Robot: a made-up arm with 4 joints.
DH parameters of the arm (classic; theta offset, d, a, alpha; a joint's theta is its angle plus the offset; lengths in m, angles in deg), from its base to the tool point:
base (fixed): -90 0.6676 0.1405 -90
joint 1: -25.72 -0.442 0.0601 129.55
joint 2: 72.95 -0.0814 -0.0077 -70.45
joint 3: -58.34 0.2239 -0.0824 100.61
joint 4: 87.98 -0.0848 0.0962 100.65
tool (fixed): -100.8 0.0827 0 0
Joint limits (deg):
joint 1: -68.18..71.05
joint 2: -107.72..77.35
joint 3: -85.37..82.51
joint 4: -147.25..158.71
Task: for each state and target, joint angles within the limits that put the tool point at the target. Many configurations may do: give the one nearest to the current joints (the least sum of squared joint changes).
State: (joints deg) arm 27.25 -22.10 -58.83 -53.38
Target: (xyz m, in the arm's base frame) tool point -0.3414 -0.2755 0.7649
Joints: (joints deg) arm 55.05 -49.83 -55.89 -71.98
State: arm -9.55 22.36 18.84 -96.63
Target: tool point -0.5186 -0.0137 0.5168
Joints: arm 6.87 66.71 9.98 -46.15
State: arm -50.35 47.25 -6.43 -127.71
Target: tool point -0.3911 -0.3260 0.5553
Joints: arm -55.13 57.89 6.17 -146.84
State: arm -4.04 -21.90 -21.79 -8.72
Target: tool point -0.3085 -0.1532 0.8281
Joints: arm 26.29 -33.91 -36.36 -58.41
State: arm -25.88 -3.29 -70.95 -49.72
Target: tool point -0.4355 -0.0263 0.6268
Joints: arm -42.82 15.11 -71.42 -76.34
